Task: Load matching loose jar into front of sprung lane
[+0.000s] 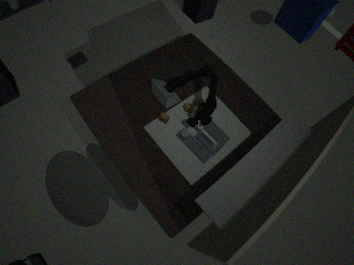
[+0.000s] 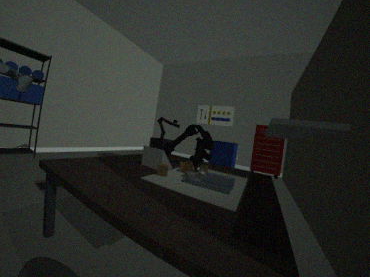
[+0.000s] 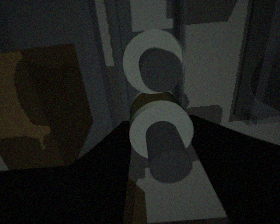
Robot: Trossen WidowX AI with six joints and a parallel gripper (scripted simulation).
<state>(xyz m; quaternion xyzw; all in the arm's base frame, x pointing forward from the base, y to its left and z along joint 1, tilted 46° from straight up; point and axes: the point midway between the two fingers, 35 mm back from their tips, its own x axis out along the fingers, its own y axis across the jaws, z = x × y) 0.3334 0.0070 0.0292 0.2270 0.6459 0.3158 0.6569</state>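
Now: the grey lane fixture 150 mm ahead of my gripper tip, 30 mm below it and 10 mm to the right of it. From my gripper tip the other things lie so: pale pusher plate (150 mm ahead, 10 mm to the right).
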